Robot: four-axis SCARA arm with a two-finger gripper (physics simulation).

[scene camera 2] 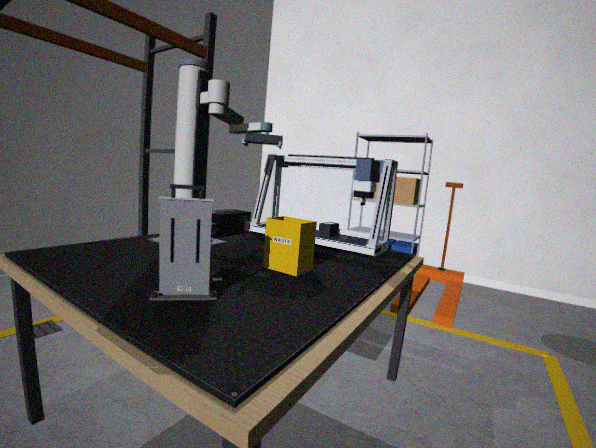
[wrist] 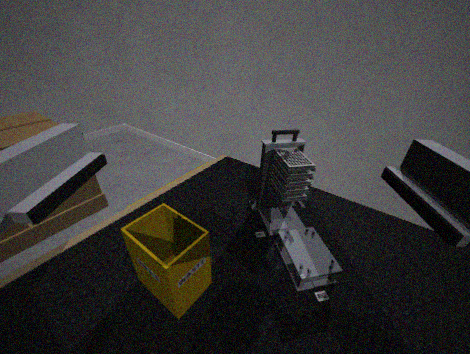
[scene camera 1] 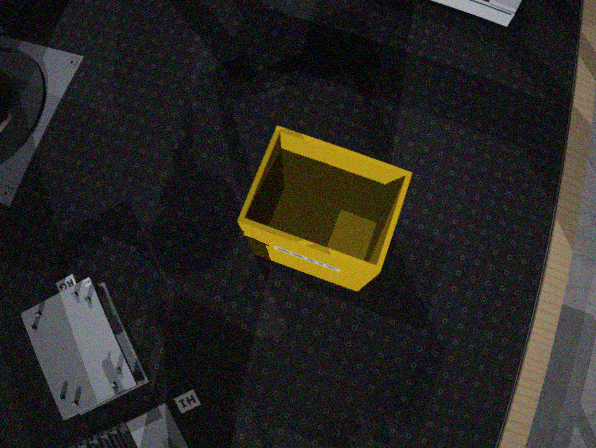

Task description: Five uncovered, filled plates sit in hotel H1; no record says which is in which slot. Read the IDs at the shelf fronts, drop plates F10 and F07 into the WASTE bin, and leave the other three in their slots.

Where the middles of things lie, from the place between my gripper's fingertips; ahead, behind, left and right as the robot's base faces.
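My hand is 0.19 m short of the grey upright tower point(scene camera 2: 184, 271), and it is also 0.56 m to the left of the tower and 0.37 m above it.
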